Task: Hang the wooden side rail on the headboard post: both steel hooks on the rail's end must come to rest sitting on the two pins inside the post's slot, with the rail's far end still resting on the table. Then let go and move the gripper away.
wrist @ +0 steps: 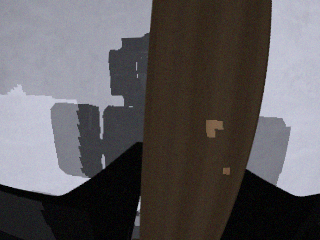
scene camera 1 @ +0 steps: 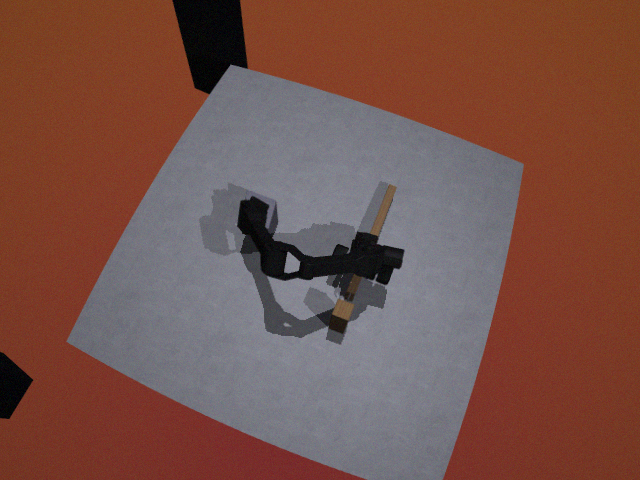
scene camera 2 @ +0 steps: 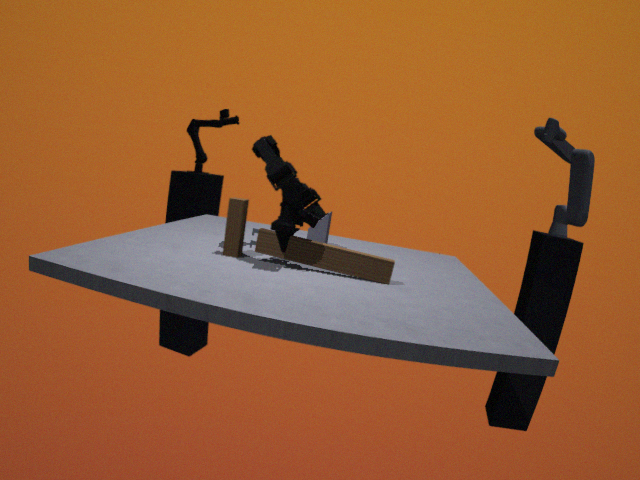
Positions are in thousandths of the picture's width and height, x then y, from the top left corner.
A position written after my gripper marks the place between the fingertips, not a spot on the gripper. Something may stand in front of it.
Note:
I see my gripper (scene camera 2: 445,524), a wooden side rail (scene camera 2: 496,530) and a wooden headboard post (scene camera 2: 368,472).
The wooden side rail shows as well in the wrist view (wrist: 645,306). My gripper also shows in the wrist view (wrist: 539,635).

